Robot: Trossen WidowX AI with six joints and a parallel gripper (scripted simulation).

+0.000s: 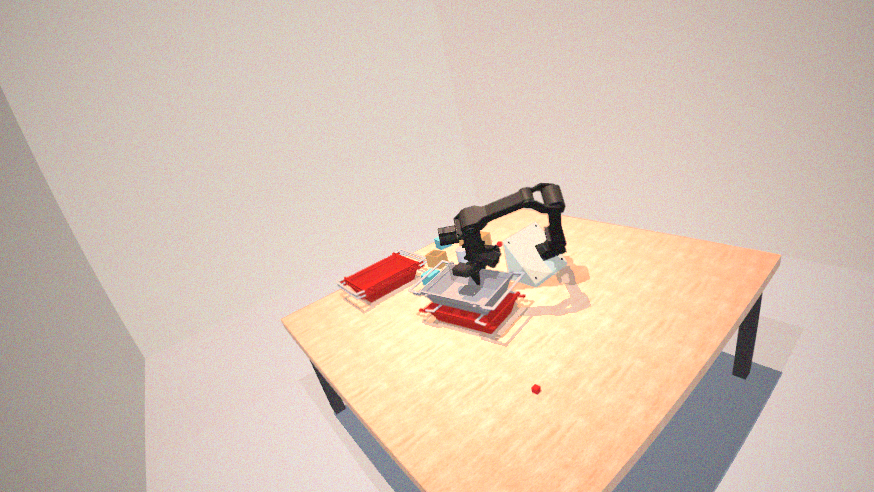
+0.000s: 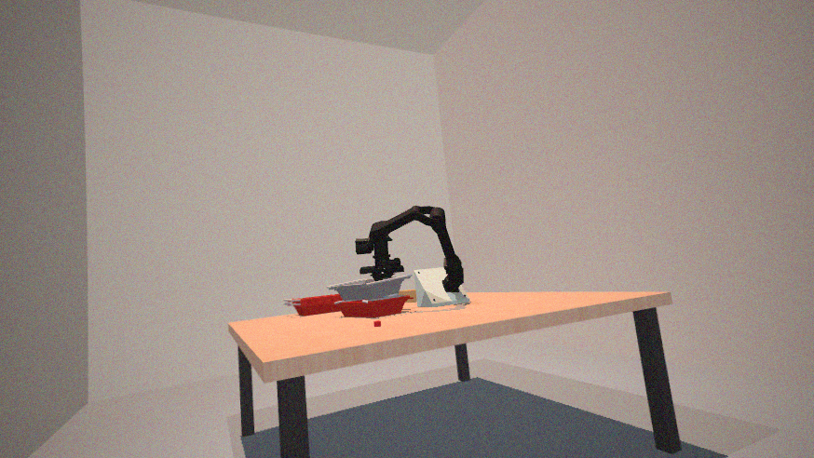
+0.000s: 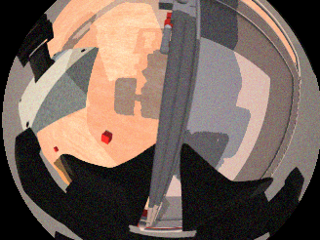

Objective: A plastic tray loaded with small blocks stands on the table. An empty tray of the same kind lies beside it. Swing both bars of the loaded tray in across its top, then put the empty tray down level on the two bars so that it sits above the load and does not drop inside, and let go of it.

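Right now my gripper tip is 7 cm short of the grey tray, 2 cm to the right of it and 3 cm below it. Also, from my gripper tip: small red cube: 16 cm ahead, 42 cm to the left, 8 cm below; tan box: 7 cm behind, 41 cm to the right, 7 cm below.
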